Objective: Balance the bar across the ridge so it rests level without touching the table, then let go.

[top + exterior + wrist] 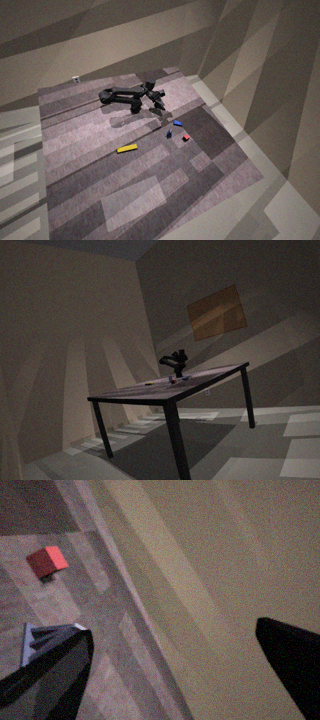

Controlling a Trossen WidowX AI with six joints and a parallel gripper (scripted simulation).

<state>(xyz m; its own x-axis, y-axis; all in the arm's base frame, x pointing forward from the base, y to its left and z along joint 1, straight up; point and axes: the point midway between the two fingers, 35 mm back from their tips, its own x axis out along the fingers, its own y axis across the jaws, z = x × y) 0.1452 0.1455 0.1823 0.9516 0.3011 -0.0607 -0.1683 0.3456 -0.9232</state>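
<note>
The yellow bar lies 32 cm to the right of my gripper tip, 17 cm below it and 13 cm ahead of it. The rest, counted from my gripper tip: small red block 20 cm ahead, 16 cm below, 12 cm to the left; then blue block 17 cm below, 13 cm to the left, 6 cm ahead.
</note>
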